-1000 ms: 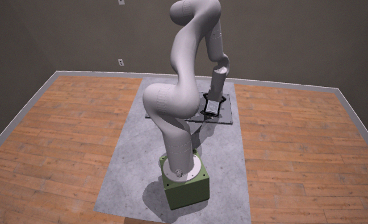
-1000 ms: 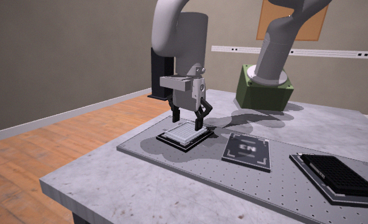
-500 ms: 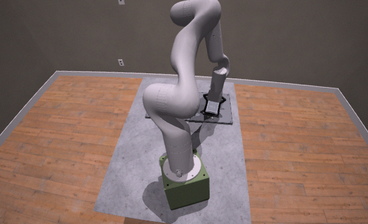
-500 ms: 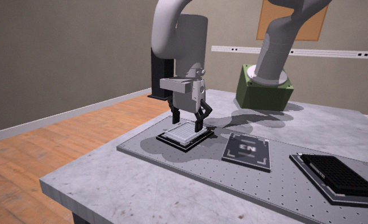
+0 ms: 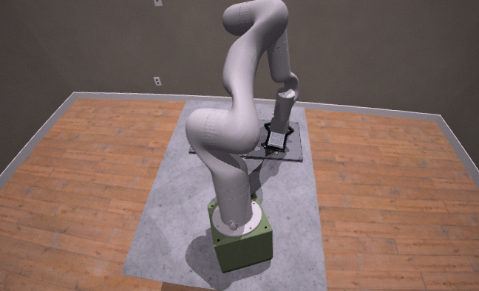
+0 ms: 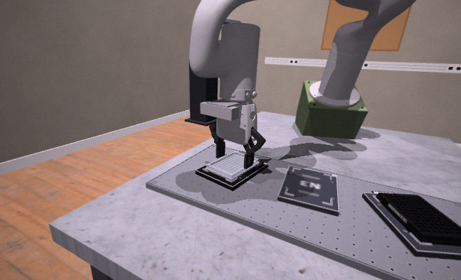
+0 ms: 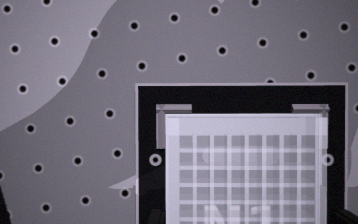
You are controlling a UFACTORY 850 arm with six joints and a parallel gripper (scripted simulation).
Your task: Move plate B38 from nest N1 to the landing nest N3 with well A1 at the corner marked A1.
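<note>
My gripper is now 20 mm above the clear well plate. Also, from my hand: black well plate (20 mm behind, 390 mm to the left, 20 mm below); then nest N1 (30 mm below); then nest N3 (30 mm behind, 190 mm to the left, 30 mm below).
</note>
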